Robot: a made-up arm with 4 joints.
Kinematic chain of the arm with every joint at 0, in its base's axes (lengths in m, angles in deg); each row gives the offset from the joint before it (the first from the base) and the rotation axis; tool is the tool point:
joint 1: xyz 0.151 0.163 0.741 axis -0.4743 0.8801 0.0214
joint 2: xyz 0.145 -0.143 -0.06 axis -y
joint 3: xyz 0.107 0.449 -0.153 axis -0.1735 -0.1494 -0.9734
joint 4: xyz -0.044 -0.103 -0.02 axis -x
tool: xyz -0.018 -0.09 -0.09
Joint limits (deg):
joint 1: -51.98..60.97
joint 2: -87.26..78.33
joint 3: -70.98..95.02
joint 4: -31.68..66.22
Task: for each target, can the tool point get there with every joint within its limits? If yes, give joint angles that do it. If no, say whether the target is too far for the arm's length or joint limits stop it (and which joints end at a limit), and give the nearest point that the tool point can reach.
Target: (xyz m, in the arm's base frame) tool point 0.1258 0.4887 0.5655
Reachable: yes | joints -10.96 -24.88 80.84 30.26
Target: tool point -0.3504 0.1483 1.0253
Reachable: no: joint limits stop it (at a limit: joint 1, joint 2) | nearest point -0.1544 0.2360 0.6850 | short by 0.402 m
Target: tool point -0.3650 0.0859 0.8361
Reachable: no: joint limits stop it (at a limit: joint 1, joint 2) | nearest point -0.1930 0.2134 0.6478 | short by 0.285 m
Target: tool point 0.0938 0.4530 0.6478
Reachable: yes | joints -40.02 -61.80 64.03 -10.21
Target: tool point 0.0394 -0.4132 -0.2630
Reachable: no: too far | nearest point 0.0855 0.0960 0.1879 | short by 0.682 m
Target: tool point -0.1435 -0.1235 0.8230
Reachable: no: joint limits stop it (at a limit: joint 1, joint 2) | nearest point -0.0904 0.1539 0.6527 | short by 0.330 m
